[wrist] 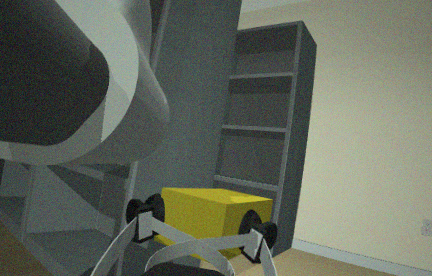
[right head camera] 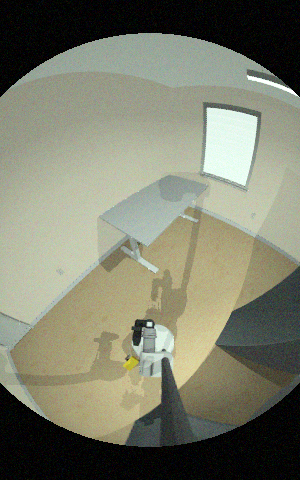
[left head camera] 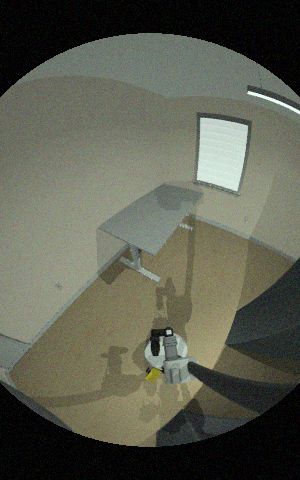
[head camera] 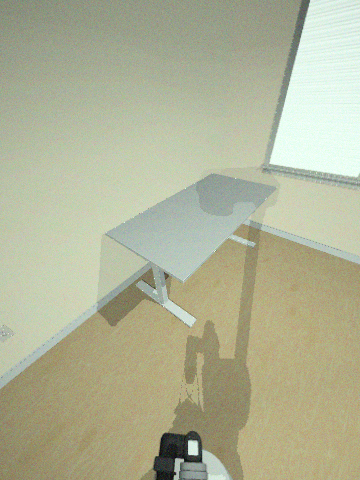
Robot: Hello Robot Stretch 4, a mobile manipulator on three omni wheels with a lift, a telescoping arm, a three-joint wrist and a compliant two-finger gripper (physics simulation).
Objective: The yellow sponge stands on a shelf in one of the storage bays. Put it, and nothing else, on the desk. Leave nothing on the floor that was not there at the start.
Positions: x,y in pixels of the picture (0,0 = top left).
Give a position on a grey desk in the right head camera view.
143,215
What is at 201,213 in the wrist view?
A yellow sponge.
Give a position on a grey desk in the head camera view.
177,235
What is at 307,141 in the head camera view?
A window.
